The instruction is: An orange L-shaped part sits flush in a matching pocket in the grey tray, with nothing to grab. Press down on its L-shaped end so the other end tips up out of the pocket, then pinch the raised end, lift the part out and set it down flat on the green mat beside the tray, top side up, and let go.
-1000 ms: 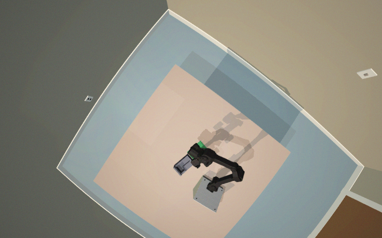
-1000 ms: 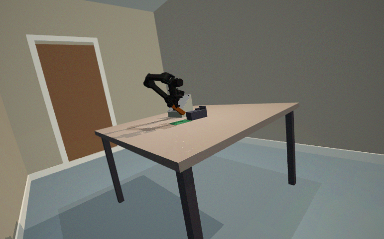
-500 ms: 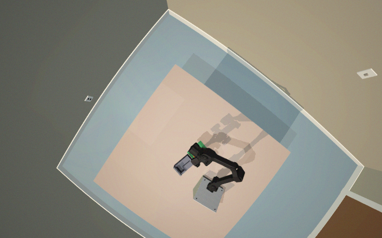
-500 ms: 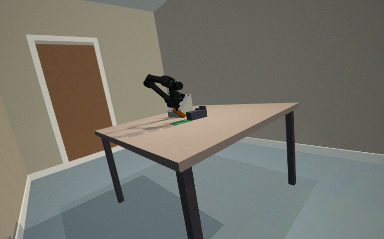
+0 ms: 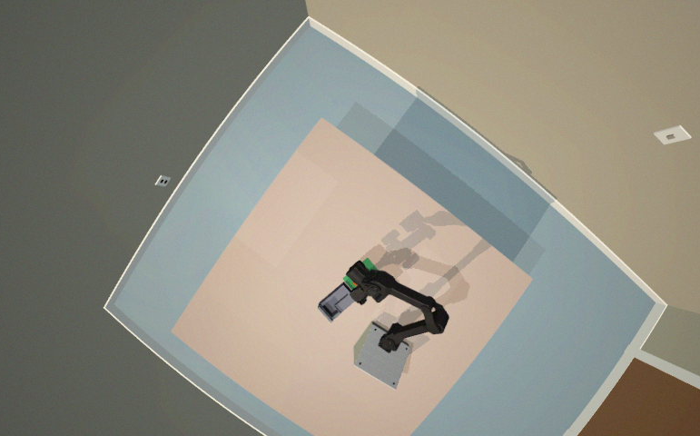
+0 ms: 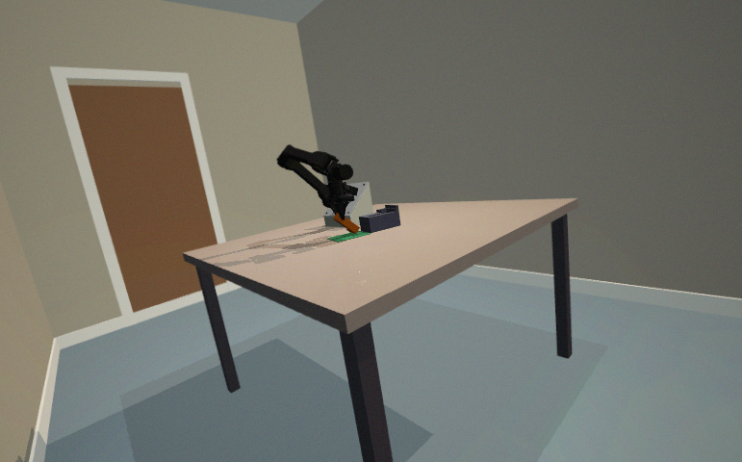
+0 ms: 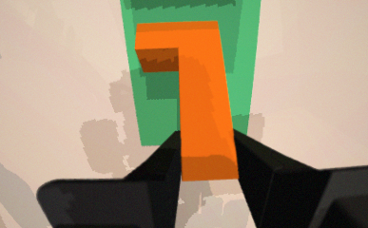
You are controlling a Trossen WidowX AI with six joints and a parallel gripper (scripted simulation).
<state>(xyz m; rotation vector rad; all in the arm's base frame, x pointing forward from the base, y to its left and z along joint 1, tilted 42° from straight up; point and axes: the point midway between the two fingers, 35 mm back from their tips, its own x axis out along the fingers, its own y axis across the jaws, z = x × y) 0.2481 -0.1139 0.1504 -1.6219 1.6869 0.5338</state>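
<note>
The orange L-shaped part is 1 cm behind my gripper tip, 3 cm to the left of it and 3 cm below it. The rest, counted from my gripper tip: green mat 2 cm to the left, 9 cm below.
</note>
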